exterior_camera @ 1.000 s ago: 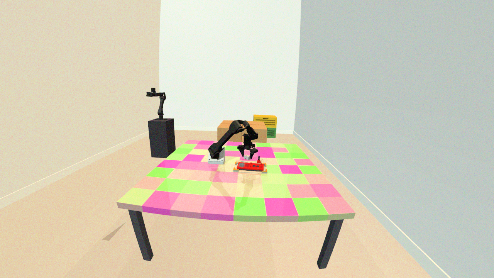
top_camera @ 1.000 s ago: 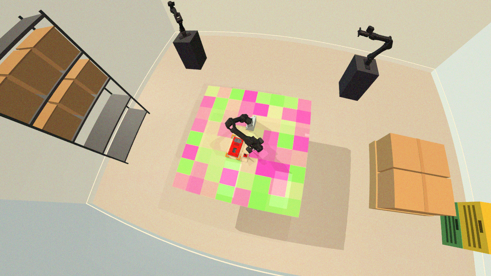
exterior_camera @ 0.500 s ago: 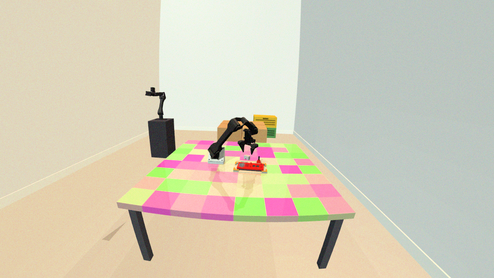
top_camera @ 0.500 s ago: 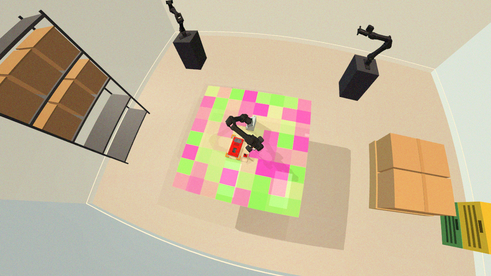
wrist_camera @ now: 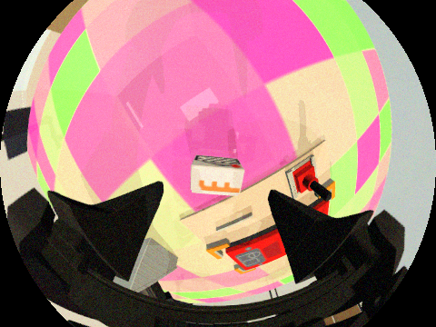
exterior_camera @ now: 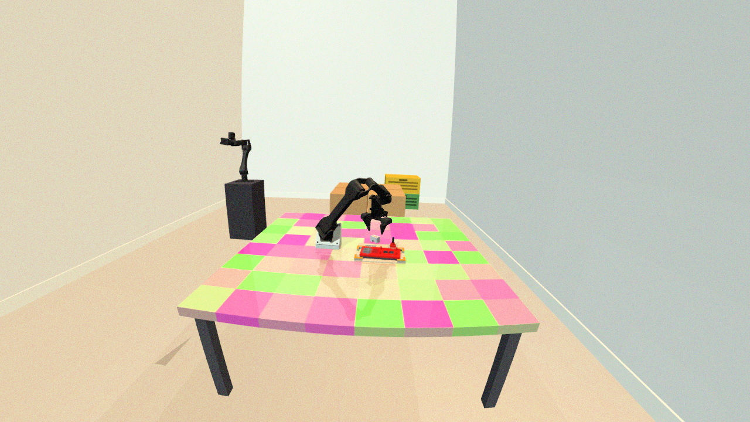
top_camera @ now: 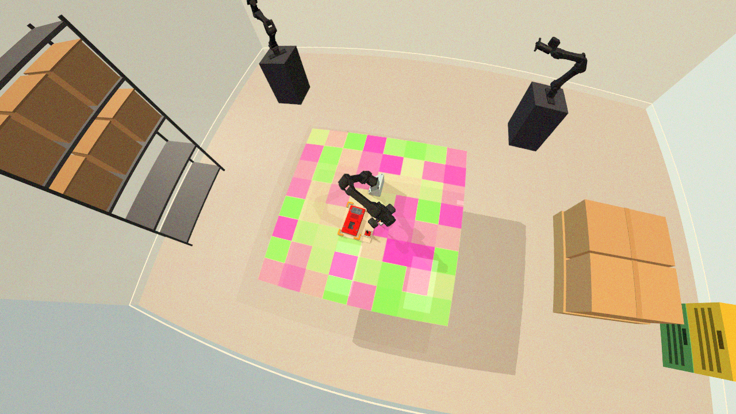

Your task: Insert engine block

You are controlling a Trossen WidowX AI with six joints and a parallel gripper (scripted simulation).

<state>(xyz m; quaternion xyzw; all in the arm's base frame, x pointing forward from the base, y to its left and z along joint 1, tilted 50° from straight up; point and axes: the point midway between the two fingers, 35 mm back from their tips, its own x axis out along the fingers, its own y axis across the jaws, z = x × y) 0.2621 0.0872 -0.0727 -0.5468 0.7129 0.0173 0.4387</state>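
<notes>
The engine block is 4 cm below my gripper tip.
</notes>
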